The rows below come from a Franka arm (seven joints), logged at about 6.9 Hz.
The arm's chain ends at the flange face. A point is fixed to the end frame.
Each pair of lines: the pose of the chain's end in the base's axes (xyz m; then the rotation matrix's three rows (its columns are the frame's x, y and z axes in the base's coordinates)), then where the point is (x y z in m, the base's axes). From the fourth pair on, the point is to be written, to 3 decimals.
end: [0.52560 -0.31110 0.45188], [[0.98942 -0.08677 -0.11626], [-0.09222 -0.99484 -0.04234], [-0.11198 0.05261 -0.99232]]
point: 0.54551 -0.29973 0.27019
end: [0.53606 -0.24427 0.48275], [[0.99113 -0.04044 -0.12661], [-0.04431 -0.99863 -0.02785], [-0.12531 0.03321 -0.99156]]
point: 0.55315 -0.22837 0.30111
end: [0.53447 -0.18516 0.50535], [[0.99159 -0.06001 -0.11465], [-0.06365 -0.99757 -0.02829], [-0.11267 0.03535 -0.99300]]
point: 0.55415 -0.17012 0.32390
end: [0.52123 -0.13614 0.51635], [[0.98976 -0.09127 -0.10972], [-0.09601 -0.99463 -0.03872], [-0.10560 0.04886 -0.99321]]
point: 0.542 -0.124 0.335
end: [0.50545 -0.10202 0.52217], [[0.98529 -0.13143 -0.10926], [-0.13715 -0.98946 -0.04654], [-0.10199 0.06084 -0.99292]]
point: 0.527 -0.093 0.341
